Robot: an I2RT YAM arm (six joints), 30 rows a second.
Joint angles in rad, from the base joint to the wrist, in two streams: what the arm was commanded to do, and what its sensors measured. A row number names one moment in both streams.
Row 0, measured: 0.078, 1.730, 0.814, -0.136, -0.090, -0.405
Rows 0 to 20, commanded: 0.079, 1.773, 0.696, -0.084, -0.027, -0.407; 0.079, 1.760, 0.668, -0.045, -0.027, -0.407; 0.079, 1.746, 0.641, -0.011, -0.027, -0.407; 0.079, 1.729, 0.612, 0.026, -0.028, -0.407; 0.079, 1.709, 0.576, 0.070, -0.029, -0.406; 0.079, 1.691, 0.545, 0.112, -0.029, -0.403; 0.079, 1.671, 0.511, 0.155, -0.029, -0.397; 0.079, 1.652, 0.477, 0.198, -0.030, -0.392; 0.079, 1.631, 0.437, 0.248, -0.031, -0.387; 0.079, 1.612, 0.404, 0.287, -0.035, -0.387; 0.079, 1.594, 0.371, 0.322, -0.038, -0.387; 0.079, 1.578, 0.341, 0.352, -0.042, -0.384; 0.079, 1.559, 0.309, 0.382, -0.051, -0.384; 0.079, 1.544, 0.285, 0.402, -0.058, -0.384; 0.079, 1.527, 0.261, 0.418, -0.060, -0.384; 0.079, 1.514, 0.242, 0.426, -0.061, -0.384; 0.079, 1.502, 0.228, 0.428, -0.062, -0.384; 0.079, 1.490, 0.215, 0.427, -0.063, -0.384; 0.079, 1.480, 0.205, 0.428, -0.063, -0.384; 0.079, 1.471, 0.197, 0.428, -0.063, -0.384; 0.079, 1.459, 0.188, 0.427, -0.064, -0.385
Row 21, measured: 0.078, 1.453, 0.253, 0.469, -0.076, -0.363
